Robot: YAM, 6 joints.
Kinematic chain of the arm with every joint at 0, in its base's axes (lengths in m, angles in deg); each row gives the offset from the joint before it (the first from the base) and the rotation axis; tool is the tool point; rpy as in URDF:
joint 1: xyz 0 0 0.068 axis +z
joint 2: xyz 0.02 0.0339 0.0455 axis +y
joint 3: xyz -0.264 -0.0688 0 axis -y
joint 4: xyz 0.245 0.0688 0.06 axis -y
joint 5: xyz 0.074 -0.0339 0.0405 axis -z
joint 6: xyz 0.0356 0 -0.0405 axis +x
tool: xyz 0 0 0 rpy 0 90 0
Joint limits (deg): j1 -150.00..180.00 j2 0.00..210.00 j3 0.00..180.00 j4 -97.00..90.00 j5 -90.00..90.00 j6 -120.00..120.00
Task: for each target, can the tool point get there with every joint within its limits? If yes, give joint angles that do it. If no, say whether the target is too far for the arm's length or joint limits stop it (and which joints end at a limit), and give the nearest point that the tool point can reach.
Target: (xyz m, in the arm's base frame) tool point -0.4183 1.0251 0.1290
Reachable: no: too far | nearest point -0.2440 0.5979 0.1224 | short by 0.461 m
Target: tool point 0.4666 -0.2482 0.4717
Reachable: yes | joints -27.35 137.93 154.46 13.19 9.85 8.56
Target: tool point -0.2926 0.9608 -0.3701
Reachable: no: too far | nearest point -0.1695 0.5565 -0.1625 | short by 0.471 m
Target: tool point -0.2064 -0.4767 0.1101
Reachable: yes | joints -115.89 143.73 114.44 -35.62 -39.16 -10.04
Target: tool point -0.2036 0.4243 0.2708
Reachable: yes | joints 115.63 120.72 111.32 -44.71 0.03 -82.29
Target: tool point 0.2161 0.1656 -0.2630
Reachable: yes | joints 35.83 185.33 88.11 -14.03 -12.58 -36.32
